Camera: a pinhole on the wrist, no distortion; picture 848 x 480 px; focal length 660.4 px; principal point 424.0 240.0 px. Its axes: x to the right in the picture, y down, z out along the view. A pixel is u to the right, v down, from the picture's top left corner.
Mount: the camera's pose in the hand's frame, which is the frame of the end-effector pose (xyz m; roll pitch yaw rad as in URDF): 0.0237 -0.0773 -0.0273 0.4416 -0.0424 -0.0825
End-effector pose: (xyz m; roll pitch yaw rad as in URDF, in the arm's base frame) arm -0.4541 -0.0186 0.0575 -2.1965 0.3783 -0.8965
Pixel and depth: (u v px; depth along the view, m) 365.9 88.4 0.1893
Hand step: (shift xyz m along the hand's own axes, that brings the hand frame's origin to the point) -0.0092 -0.1952 0.1244
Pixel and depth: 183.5 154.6 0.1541
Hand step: -0.0446 -0.1558 0.1010
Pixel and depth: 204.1 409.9 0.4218
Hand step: -0.1410 -0.1461 0.3941
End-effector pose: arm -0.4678 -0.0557 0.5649 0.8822 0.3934 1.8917
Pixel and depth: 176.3 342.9 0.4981
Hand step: -0.1945 -0.2025 0.4478
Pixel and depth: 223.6 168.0 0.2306
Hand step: -0.0643 -0.1917 0.1673
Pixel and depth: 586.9 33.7 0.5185
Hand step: 0.1038 -0.4532 0.3773
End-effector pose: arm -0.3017 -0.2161 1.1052 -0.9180 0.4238 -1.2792
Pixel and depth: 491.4 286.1 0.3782
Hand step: 0.0359 -0.2165 0.3272
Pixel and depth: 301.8 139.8 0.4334
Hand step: -0.0917 -0.3133 0.3327
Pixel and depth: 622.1 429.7 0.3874
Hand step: 0.1173 -0.1502 0.3751
